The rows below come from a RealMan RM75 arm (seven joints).
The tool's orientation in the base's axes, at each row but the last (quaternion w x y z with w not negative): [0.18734 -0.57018 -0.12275 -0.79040]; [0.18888 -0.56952 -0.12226 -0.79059]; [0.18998 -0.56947 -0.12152 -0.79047]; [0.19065 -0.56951 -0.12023 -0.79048]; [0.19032 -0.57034 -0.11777 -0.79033]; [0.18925 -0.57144 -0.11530 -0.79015]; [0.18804 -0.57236 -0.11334 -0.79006]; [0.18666 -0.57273 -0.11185 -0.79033]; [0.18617 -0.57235 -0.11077 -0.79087]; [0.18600 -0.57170 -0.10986 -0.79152]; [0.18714 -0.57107 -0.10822 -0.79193]
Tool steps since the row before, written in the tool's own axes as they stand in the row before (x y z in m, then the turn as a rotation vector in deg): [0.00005 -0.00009 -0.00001 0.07 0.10 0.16]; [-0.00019 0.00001 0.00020 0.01 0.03 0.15]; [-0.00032 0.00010 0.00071 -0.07 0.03 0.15]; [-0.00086 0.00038 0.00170 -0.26 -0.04 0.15]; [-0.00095 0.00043 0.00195 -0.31 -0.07 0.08]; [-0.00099 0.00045 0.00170 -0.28 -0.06 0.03]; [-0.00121 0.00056 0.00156 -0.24 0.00 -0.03]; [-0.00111 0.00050 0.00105 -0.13 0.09 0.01]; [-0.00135 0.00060 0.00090 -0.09 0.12 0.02]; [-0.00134 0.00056 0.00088 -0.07 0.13 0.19]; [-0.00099 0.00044 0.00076 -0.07 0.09 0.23]
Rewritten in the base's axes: [-0.00006 0.00007 0.00005 0.16 -0.04 0.12]; [0.00023 0.00010 -0.00012 0.14 0.03 0.06]; [0.00074 0.00025 -0.00008 0.16 0.05 -0.02]; [0.00186 0.00049 -0.00028 0.18 0.14 -0.20]; [0.00212 0.00056 -0.00029 0.12 0.15 -0.27]; [0.00193 0.00044 -0.00041 0.08 0.11 -0.25]; [0.00192 0.00031 -0.00067 0.04 0.03 -0.24]; [0.00142 0.00014 -0.00073 0.08 -0.06 -0.12]; [0.00140 0.00003 -0.00101 0.09 -0.09 -0.08]; [0.00137 0.00006 -0.00101 0.24 -0.03 -0.01]; [0.00112 0.00006 -0.00071 0.26 0.02 0.00]
